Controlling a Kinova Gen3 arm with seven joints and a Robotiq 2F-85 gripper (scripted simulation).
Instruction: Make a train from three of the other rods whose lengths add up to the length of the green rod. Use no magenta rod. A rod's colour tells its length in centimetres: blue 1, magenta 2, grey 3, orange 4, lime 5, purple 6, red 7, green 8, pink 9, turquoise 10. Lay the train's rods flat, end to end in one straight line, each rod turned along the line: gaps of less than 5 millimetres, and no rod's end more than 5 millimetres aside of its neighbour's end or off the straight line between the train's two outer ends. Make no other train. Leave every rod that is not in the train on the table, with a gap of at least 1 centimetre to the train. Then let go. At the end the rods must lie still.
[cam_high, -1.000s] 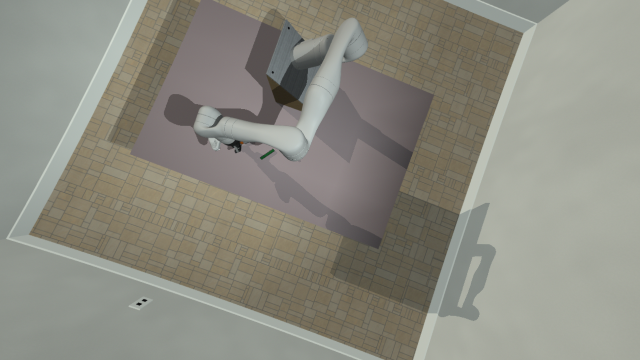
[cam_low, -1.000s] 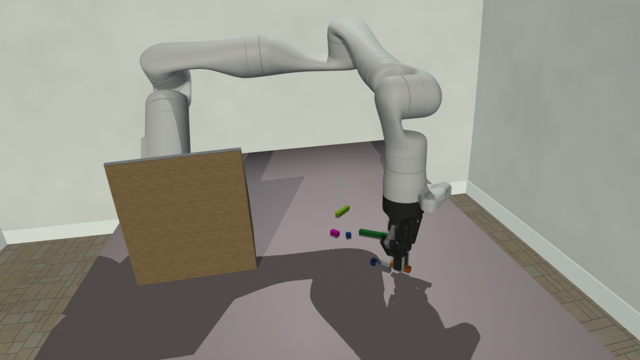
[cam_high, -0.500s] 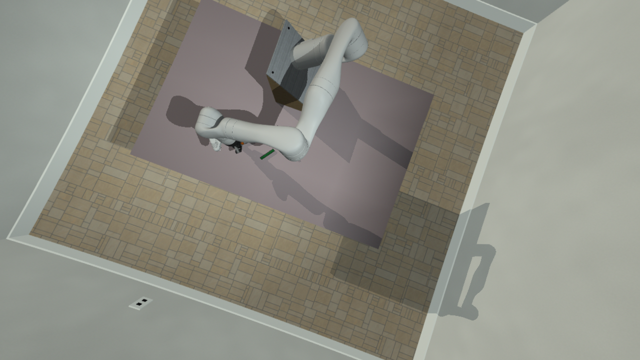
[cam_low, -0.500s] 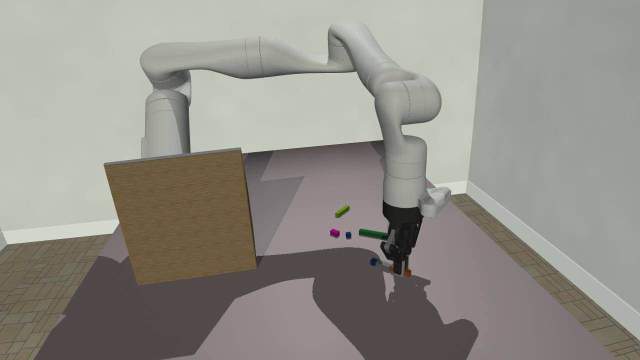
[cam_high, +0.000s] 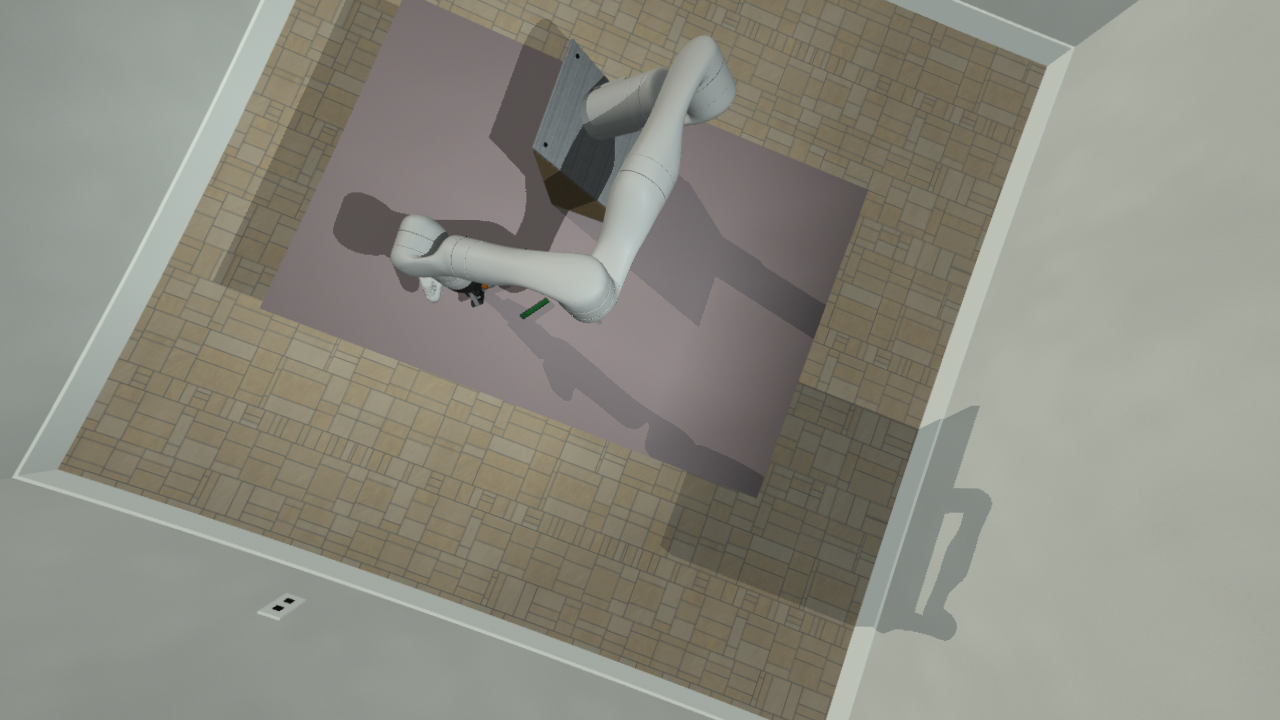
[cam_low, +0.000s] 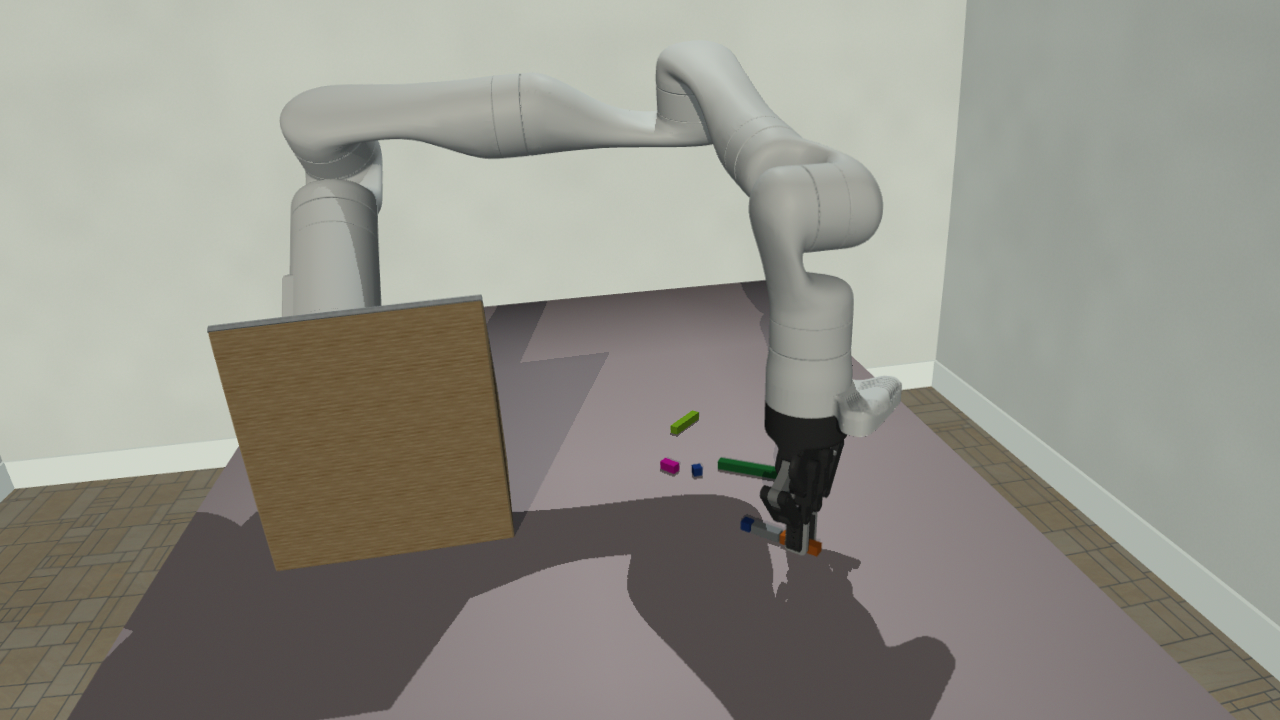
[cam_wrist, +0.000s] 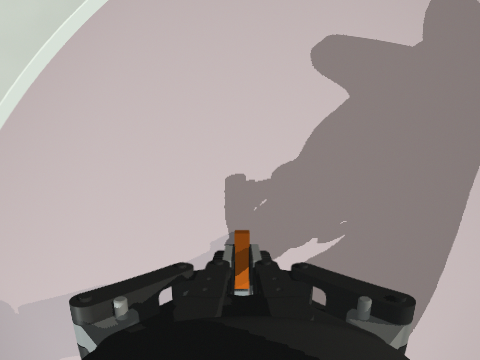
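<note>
The orange rod is 10 mm below my hand. From my hand the other things lie so: magenta rod 90 mm behind, 180 mm to the left, 10 mm below; then grey rod 30 mm behind, 30 mm to the left, 10 mm below; then green rod 150 mm to the left, 10 mm below.
</note>
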